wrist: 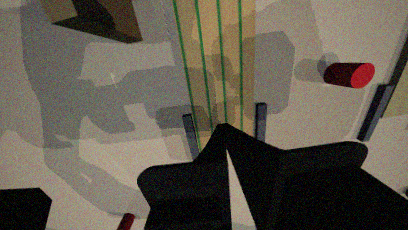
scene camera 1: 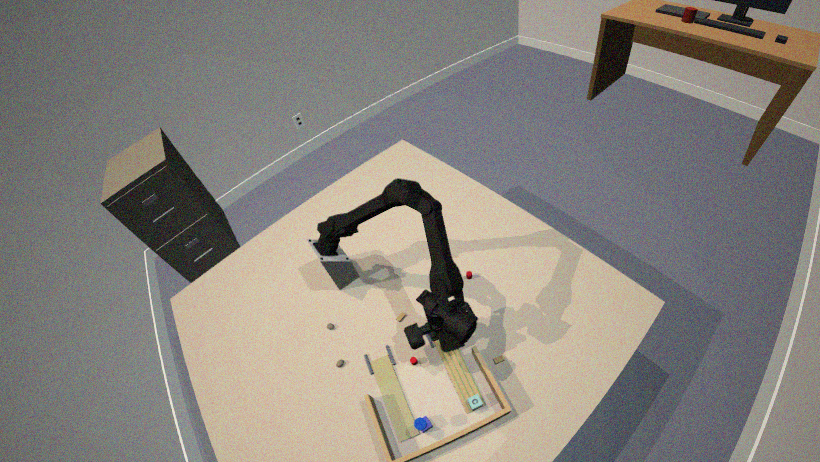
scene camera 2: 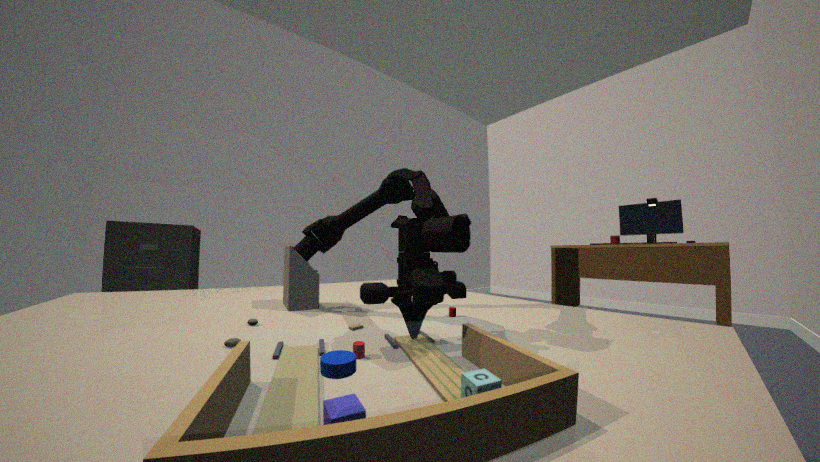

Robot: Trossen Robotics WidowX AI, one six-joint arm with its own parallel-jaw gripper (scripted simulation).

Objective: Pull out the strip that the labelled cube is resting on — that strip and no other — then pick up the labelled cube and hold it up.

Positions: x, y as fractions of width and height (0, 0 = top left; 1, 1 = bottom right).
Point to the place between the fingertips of my gripper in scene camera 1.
0.54, 0.73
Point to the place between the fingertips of my gripper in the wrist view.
0.55, 0.55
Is my gripper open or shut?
Shut.
